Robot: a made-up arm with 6 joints.
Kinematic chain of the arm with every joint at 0, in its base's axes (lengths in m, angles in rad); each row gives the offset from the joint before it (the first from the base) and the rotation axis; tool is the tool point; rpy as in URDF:
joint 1: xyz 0 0 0.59 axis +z
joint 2: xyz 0 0.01 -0.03 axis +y
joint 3: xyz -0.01 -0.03 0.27 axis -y
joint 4: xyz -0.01 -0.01 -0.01 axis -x
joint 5: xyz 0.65 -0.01 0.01 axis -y
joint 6: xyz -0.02 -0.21 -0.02 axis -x
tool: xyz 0.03 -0.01 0 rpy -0.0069 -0.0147 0.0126
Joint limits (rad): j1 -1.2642..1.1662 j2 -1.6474..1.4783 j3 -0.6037..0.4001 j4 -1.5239..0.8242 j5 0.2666..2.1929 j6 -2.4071..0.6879
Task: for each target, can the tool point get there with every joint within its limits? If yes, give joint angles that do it. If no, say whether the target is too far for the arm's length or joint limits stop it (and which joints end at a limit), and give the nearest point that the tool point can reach.
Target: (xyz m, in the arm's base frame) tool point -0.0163 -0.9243 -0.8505
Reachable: no: too far | nearest point -0.0029 -0.5628 -0.0414 | short by 0.886 m
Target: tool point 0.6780 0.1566 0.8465
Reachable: yes | joints 0.6067 -0.0154 0.0677 -0.1520 0.8718 0.2911
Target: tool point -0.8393 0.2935 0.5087
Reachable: no: joint limits stop it (at a limit: joint 2, joint 3, joint 4, joint 5) | nearest point -0.6983 0.2442 1.0227 | short by 0.535 m
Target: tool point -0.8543 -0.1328 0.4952
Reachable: no: joint limits stop it (at a limit: joint 2, joint 3, joint 4, joint 5) | nearest point -0.7303 -0.1135 1.0225 | short by 0.542 m
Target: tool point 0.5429 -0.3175 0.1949
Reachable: yes | joints -0.3380 0.8373 0.2361 -1.3038 2.0197 -1.2725
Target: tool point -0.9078 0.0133 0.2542
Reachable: no: joint limits stop it (at a limit: joint 2, joint 3) | nearest point -0.2812 0.0041 0.1141 | short by 0.642 m
